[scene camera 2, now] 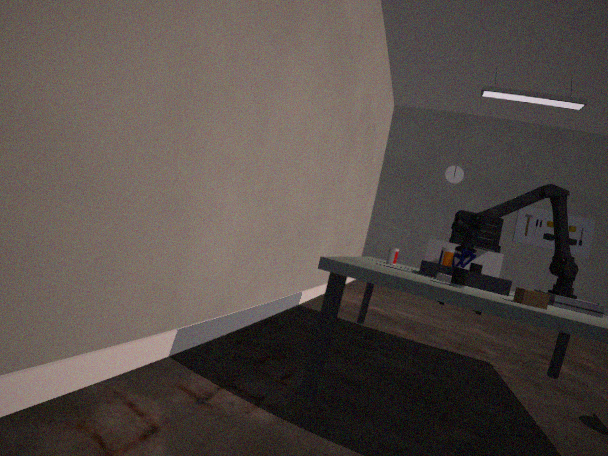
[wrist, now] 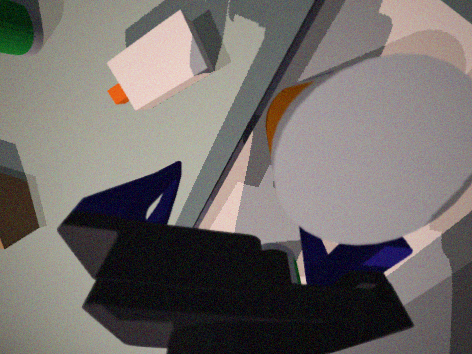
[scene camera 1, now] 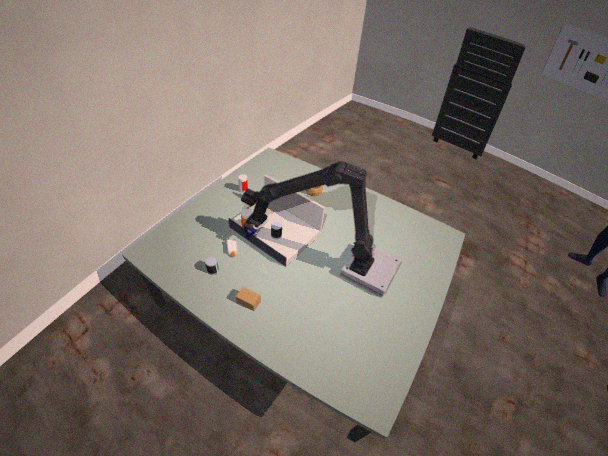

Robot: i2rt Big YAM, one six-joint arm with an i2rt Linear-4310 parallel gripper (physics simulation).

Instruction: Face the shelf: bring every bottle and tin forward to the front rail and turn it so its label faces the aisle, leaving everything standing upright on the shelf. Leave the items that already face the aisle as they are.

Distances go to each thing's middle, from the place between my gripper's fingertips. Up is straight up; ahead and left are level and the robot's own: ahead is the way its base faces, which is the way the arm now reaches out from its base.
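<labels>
You'd find the dark front rail (scene camera 2: 476, 280) 20 mm to the left of my hand, 40 mm behind it and 40 mm below it, and going by their middles, it's the nearest to my hand of the things named here. The white bottle with orange cap (wrist: 168, 59) is 50 mm ahead of my hand, 110 mm to the left and 50 mm below. There's also the shelf board (scene camera 1: 297, 235), which is 50 mm behind my hand, 120 mm to the right of it and 50 mm below it. As for the shelf (scene camera 1: 301, 218), that's 130 mm to the right of my hand, 50 mm behind and 20 mm above.
</labels>
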